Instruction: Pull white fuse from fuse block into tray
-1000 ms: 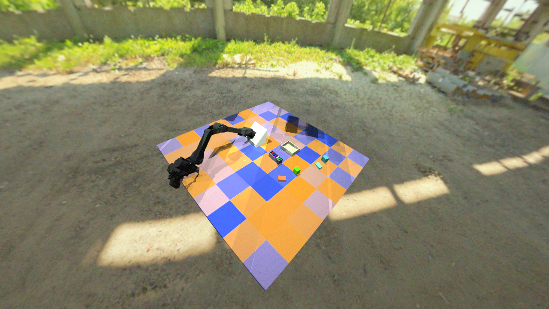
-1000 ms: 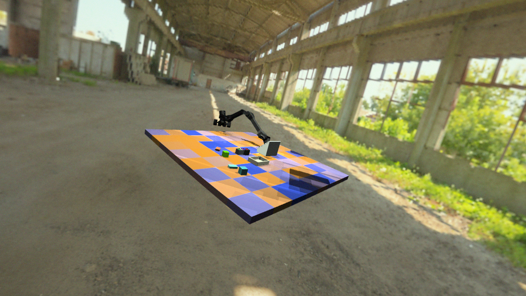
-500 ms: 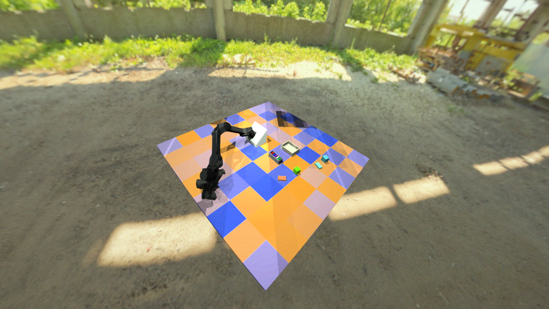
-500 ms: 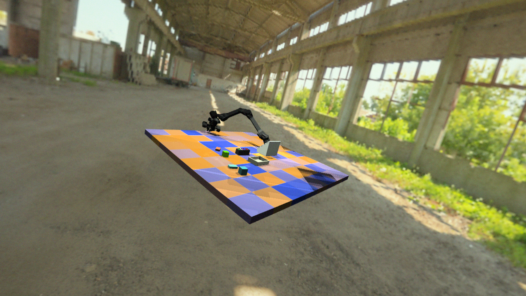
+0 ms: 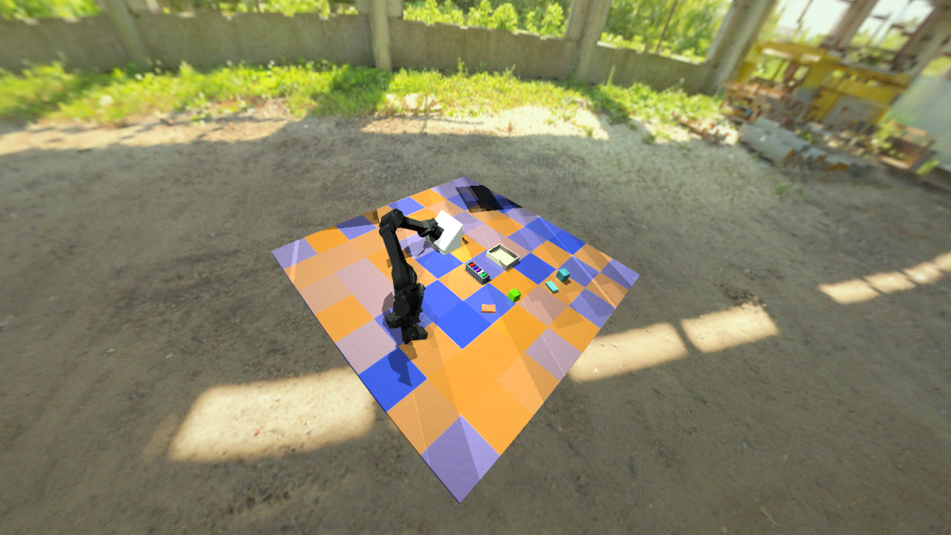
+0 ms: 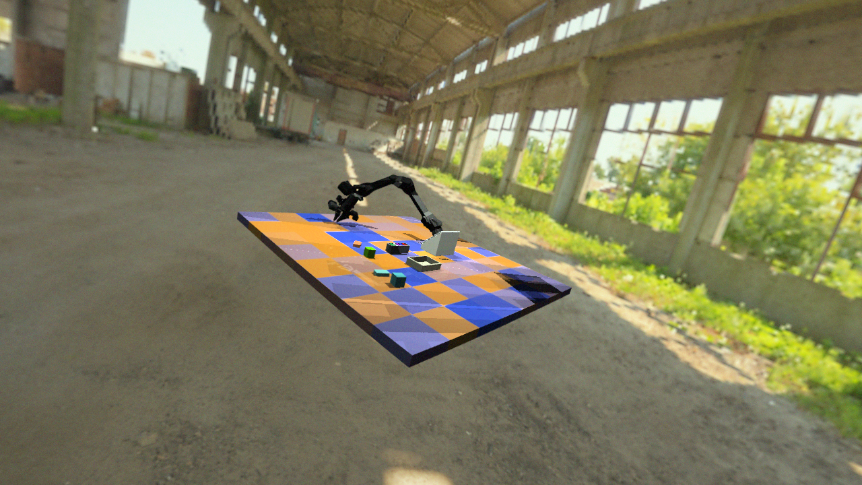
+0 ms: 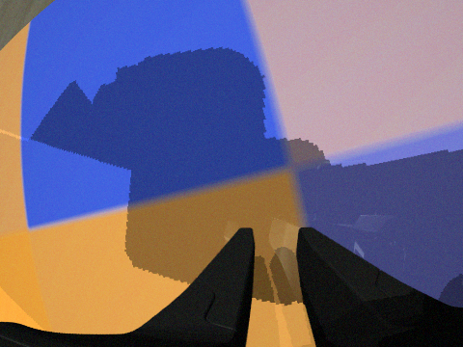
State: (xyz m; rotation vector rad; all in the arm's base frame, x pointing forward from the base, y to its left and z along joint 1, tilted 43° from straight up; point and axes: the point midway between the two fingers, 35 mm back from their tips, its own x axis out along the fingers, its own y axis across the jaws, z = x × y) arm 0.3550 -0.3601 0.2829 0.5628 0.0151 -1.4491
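My gripper tip is now 64 cm to the right of the grey tray, 6 cm past it and 1 cm above it. The rest, counted from my gripper tip: green cube: 48 cm to the left, 13 cm ahead, 1 cm above; then teal flat piece: 66 cm to the left, 22 cm ahead, 1 cm below; then orange flat block: 34 cm to the left, 10 cm ahead, 1 cm below.
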